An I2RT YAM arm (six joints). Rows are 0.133 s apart.
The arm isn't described. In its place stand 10 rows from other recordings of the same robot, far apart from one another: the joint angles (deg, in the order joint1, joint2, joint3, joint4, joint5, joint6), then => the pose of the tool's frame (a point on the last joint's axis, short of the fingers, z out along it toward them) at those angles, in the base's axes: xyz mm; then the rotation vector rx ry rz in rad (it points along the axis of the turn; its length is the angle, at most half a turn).
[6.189, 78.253, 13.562, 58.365, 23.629, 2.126] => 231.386 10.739 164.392 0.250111 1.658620 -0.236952
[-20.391, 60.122, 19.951, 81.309, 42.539, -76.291] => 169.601 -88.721 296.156 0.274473 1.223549 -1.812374
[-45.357, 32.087, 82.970, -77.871, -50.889, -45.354] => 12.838 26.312 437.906 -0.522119 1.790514 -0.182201
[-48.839, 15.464, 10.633, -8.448, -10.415, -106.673] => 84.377 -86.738 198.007 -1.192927 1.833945 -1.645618
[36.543, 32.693, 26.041, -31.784, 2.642, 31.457] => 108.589 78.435 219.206 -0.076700 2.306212 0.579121
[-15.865, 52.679, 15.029, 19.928, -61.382, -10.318] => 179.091 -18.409 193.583 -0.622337 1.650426 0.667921
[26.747, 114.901, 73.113, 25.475, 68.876, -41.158] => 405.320 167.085 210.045 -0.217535 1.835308 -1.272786
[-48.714, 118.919, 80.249, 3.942, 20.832, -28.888] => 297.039 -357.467 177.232 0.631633 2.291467 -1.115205
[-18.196, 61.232, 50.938, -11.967, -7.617, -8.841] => 235.043 -72.292 318.770 0.072478 1.958698 -0.180486
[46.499, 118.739, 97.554, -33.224, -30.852, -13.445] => 301.972 344.723 227.359 -1.470433 2.097391 0.907931
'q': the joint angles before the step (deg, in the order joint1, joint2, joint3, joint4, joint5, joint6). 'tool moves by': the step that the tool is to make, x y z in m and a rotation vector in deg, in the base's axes. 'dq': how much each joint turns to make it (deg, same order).
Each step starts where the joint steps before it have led.
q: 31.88 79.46 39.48 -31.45 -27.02 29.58
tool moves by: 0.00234 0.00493 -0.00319 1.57 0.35 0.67
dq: 0.52 1.37 0.07 2.02 -1.48 0.39
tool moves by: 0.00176 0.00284 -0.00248 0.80 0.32 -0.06
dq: 0.26 0.93 0.00 1.41 -0.69 0.67
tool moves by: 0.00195 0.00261 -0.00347 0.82 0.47 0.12
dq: 0.16 1.16 -0.03 1.45 -0.87 0.41
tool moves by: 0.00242 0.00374 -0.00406 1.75 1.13 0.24
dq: 0.18 1.52 0.03 1.90 -1.97 0.78
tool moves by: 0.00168 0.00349 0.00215 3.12 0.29 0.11
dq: 0.16 0.03 0.00 2.19 -2.56 1.27
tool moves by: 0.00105 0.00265 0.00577 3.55 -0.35 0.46
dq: 0.06 -0.82 0.03 1.94 -2.70 0.95
